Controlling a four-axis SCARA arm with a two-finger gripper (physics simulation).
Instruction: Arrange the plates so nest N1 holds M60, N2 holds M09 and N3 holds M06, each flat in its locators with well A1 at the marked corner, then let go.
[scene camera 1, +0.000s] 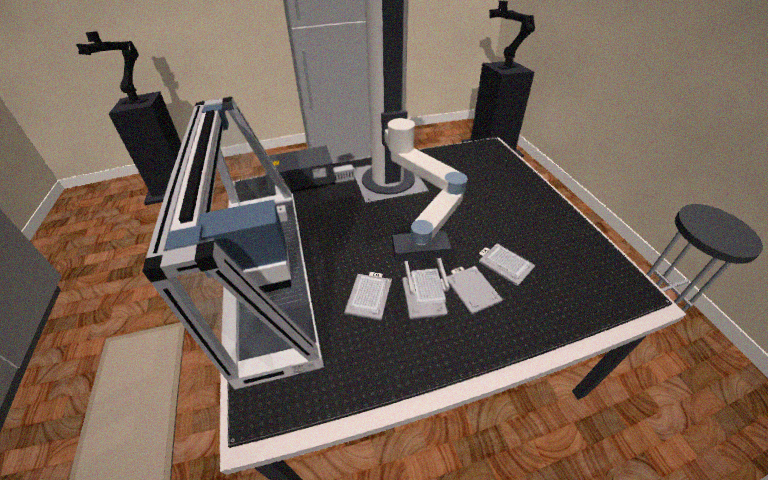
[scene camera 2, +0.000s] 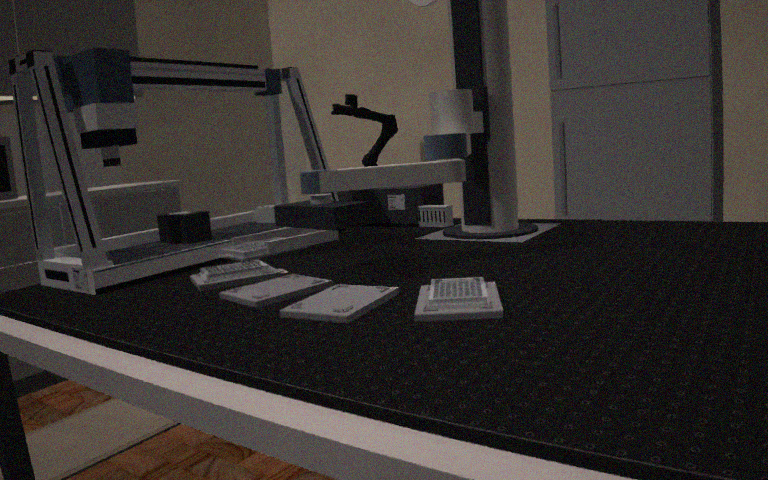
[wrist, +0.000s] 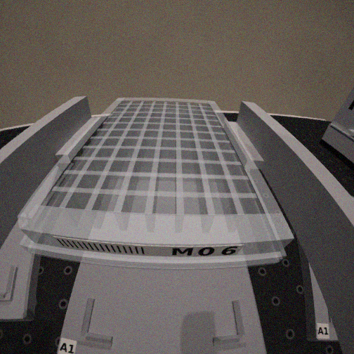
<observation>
A plate M06 shows in scene camera 1 (428, 286), in scene camera 2 (254, 250) and in the wrist view (153, 183). A plate M60 shows in scene camera 1 and in scene camera 2; in the wrist view it is out of frame. One and the same spot on the plate M60: (scene camera 2: 449, 293) is (scene camera 1: 513, 265). The same spot on a dark box: (scene camera 2: 378, 198) is (scene camera 1: 305, 173).
</observation>
